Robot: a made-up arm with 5 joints. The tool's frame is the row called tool.
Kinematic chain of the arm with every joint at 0, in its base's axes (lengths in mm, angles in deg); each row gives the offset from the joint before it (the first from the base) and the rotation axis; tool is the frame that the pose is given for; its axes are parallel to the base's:
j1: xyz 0 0 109.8 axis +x
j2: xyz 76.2 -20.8 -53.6 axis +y
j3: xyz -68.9 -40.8 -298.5 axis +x
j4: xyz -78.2 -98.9 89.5 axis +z
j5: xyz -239.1 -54 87.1 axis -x
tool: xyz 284.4 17.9 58
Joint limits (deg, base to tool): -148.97..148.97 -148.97..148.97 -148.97..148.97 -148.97..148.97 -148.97..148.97
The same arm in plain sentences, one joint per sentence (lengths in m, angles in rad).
The arm has five revolute joints in a row. What follows holds with every joint at zero, and every direction is one of the base frame's.
The first joint lies 0.1098 m along +z from the base frame's origin and turns about +x, from -2.6 to 2.6 rad.
The second joint lies 0.0762 m along +x and 0.0208 m along -y and 0.0536 m along -z from the first joint and turns about +y, from -2.6 to 2.6 rad.
The third joint lies 0.0689 m along -x and 0.0408 m along -y and 0.2985 m along -z from the second joint and turns about +x, from -2.6 to 2.6 rad.
The fourth joint lies 0.0782 m along -x and 0.0989 m along -y and 0.0895 m along +z from the third joint and turns about +z, from -2.6 to 2.6 rad.
The fifth joint lies 0.2391 m along -x and 0.054 m along -y and 0.0871 m along +z from the fourth joint and turns about -x, from -2.6 to 2.6 rad.
The tool frame, which is the frame that the pose is given for, lies 0.2844 m along +x and 0.0179 m along +y and 0.058 m along +z from the fifth joint; its axes are parallel to the base frame's.

